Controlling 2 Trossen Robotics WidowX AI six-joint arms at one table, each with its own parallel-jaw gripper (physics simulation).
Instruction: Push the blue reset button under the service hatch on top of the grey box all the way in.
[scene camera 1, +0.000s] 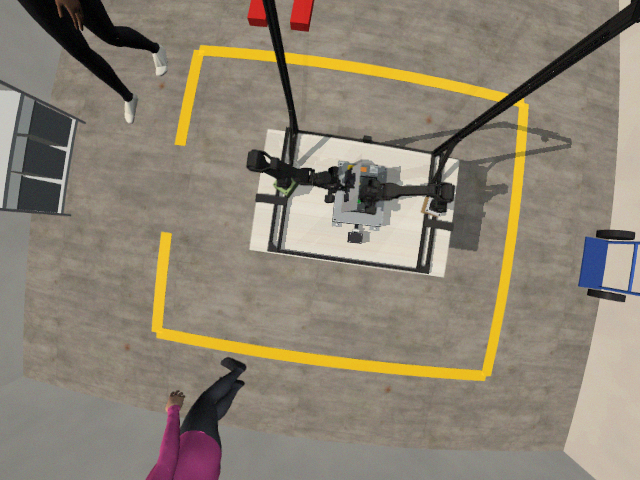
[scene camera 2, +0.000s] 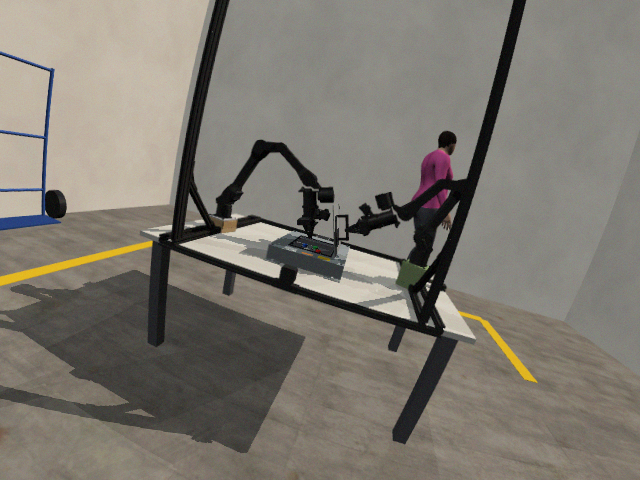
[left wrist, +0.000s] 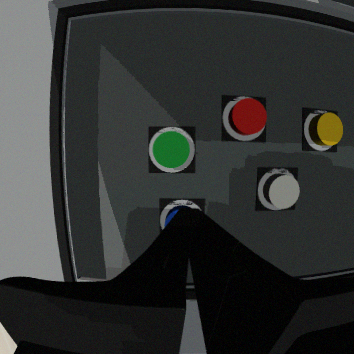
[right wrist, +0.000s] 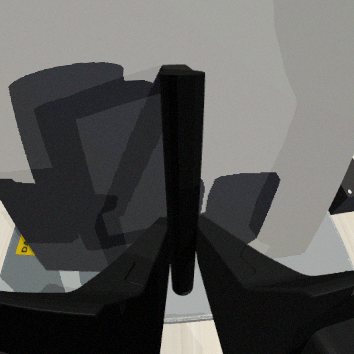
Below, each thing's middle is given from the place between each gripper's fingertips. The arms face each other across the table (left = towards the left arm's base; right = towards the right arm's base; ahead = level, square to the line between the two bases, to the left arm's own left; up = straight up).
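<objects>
The yellow button (left wrist: 323, 129) is 9 cm behind my left hand, 5 cm to the right of it and 4 cm below it. From my left hand, the red button (left wrist: 247, 116) is 4 cm behind, 5 cm to the right and 4 cm below, and the green button (left wrist: 170, 149) is 1 cm ahead, 3 cm to the right and 4 cm below. My left hand is 6 cm past the white button (left wrist: 281, 190), 1 cm to the left of it and 4 cm above it.
Counting from my right hand, the yellow button is 7 cm behind, 9 cm to the left and 12 cm below; the red button is 1 cm behind, 9 cm to the left and 12 cm below; and the green button is 4 cm ahead, 11 cm to the left and 12 cm below. My right gripper is 2 cm to the right of the service hatch (right wrist: 119, 119) and 1 cm above it.
</objects>
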